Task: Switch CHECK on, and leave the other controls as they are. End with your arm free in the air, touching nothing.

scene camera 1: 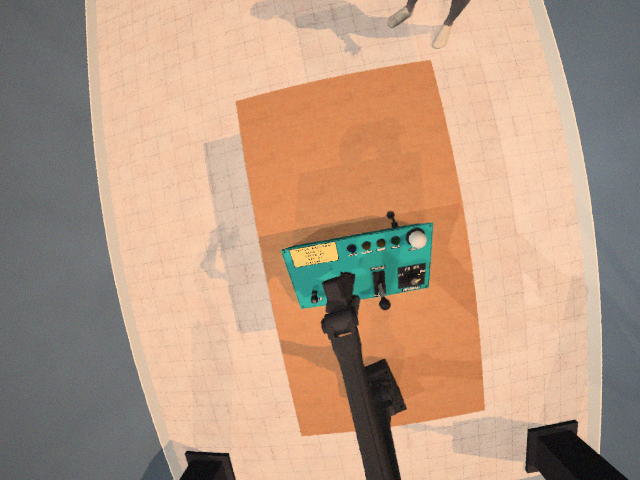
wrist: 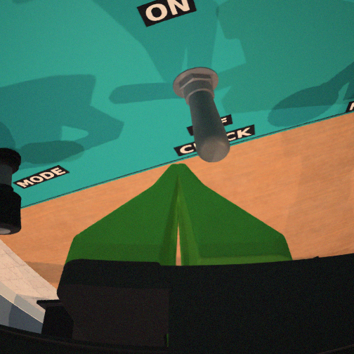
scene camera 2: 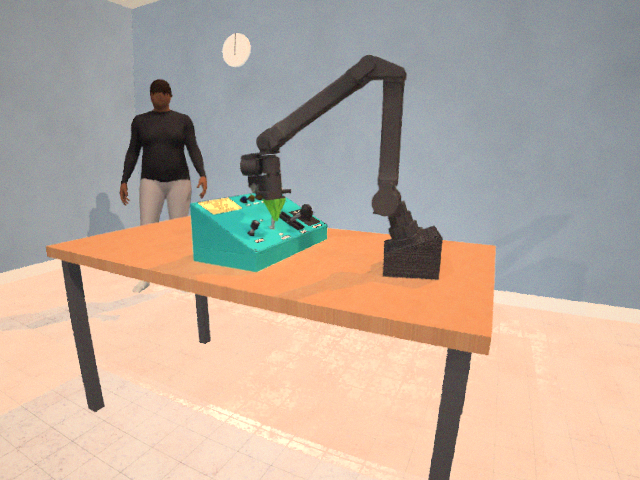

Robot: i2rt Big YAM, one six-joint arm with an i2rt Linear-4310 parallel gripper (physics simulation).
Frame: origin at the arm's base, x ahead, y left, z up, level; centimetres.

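Seen in the pictures: gripper, fingertip midpoint: (scene camera 2: 275,221); arm's base at its link origin: (scene camera 1: 377,392) (scene camera 2: 406,239).
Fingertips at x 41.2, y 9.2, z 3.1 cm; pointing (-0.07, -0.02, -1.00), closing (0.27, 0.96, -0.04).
Offsets run from my fingertips to a thing's middle. "*": to the spot under its first point.
The teal control panel (scene camera 1: 356,266) (scene camera 2: 217,248) (wrist: 60,50) stands on the table. The grey CHECK toggle {dz -0.2, dx +2.4, dy -1.8 cm} (scene camera 2: 272,225) (wrist: 206,120) leans toward its OFF label, over the CHECK label (wrist: 242,133), in the wrist view; the ON label (wrist: 166,11) is on the far side of its base. The arm hides the toggle in scene camera 1. My gripper (scene camera 2: 273,219) (wrist: 177,175) is shut and empty, its green tips low over the panel, close beside the toggle's free end. Whether they touch it I cannot tell.
The black MODE toggle {dz -1.4, dx +1.6, dy +10.2 cm} (scene camera 1: 314,297) (scene camera 2: 253,227) (wrist: 6,195) is on one side of CHECK. On the other are a slotted lever with a ball knob {dz +2.2, dx -3.3, dy -14.1 cm} (scene camera 1: 384,303) and a rotary knob {dz +0.1, dx +2.6, dy -25.8 cm} (scene camera 1: 415,279). A white button {* dz +9.1, dx +18.1, dy -24.8 cm} (scene camera 1: 416,239) and several small lamps are higher up. A person (scene camera 2: 162,149) stands behind the table.
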